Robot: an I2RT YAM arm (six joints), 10 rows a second.
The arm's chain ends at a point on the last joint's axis. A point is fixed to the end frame.
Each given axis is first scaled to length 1.
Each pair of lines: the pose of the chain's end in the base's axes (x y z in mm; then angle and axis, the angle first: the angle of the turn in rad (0 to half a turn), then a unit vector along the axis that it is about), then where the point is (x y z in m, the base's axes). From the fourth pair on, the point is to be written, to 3 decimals.
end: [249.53 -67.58 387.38 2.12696 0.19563 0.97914 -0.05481]
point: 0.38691 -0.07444 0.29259
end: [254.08 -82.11 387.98 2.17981 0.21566 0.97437 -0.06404]
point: 0.38629 -0.09343 0.28650
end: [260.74 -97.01 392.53 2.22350 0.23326 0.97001 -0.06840]
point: 0.38847 -0.11115 0.28581
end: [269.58 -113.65 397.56 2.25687 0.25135 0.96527 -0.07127]
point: 0.394 -0.130 0.287
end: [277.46 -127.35 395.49 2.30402 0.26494 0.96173 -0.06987]
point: 0.397 -0.144 0.280
